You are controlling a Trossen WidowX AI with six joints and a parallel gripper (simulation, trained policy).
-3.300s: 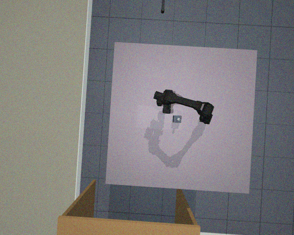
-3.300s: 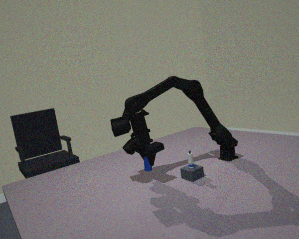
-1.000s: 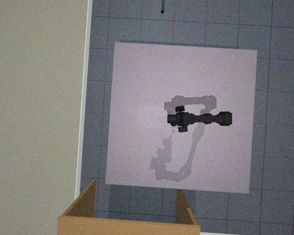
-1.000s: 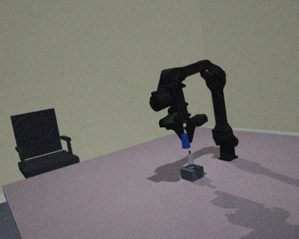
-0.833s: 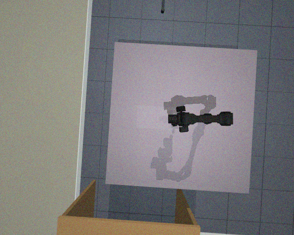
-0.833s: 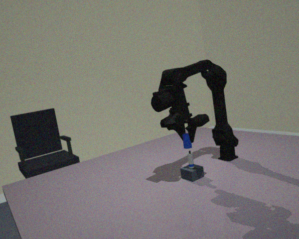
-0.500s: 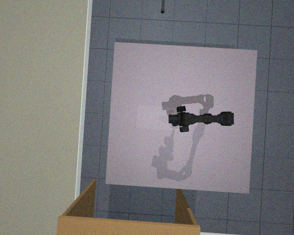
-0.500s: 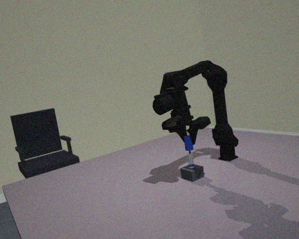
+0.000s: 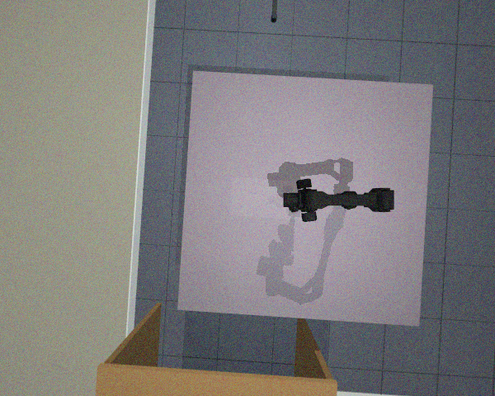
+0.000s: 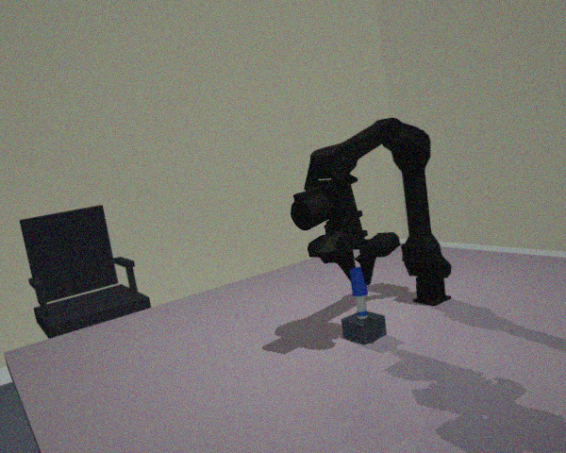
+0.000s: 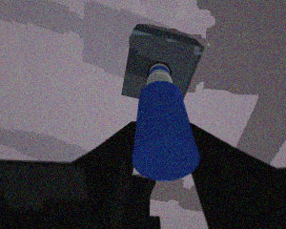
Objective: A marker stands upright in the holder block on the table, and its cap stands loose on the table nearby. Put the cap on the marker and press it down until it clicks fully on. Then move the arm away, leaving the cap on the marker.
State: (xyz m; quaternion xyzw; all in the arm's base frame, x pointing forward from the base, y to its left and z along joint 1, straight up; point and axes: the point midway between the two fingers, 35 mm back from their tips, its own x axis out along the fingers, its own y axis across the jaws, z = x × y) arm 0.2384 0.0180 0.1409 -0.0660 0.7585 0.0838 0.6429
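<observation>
Now: the blue cap 10 mm ahead of my gripper tip and 10 mm above it. The rest, counted from my gripper tip: dark holder block (90 mm below, 10 mm ahead).
</observation>
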